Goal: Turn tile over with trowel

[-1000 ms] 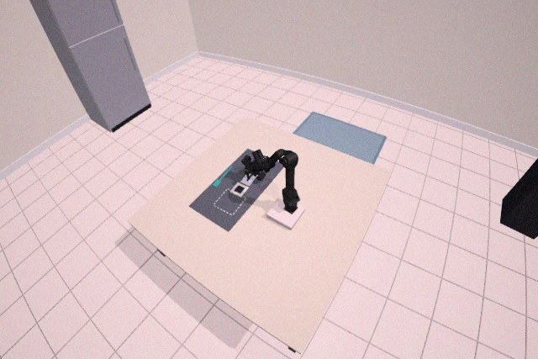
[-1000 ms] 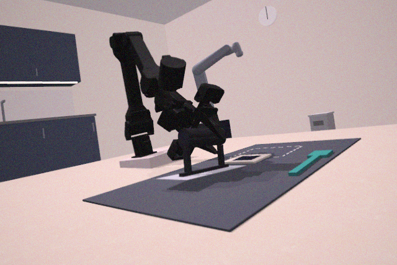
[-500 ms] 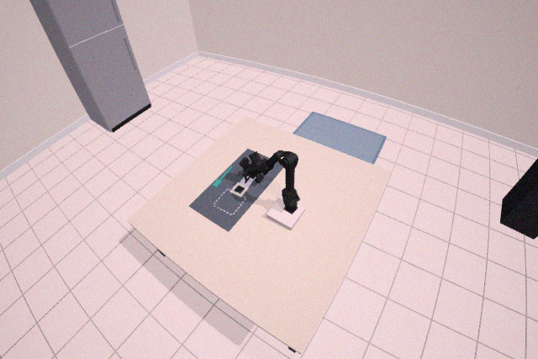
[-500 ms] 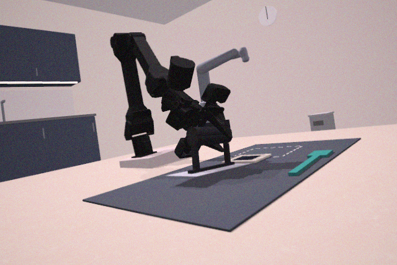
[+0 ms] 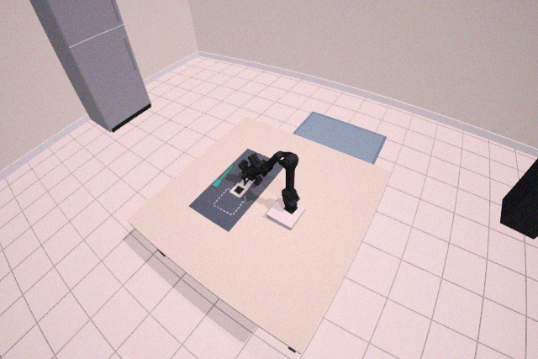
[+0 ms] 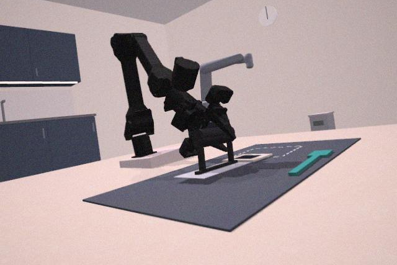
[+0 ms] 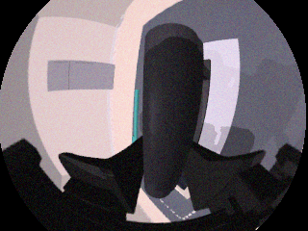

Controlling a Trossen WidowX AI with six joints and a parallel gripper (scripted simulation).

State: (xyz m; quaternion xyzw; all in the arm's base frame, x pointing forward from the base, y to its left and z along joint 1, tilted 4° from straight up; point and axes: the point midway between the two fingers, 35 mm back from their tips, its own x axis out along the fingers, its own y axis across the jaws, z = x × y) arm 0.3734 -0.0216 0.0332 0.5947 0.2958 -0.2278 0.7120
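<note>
Right now the dark mat is 60 mm to the left of my gripper tip and 70 mm below it. The rest, counted from my gripper tip: teal t-shaped tool 140 mm ahead, 90 mm to the left, 50 mm below; trowel 30 mm behind, 10 mm below; white tile 30 mm behind, 90 mm to the left, 50 mm below.
</note>
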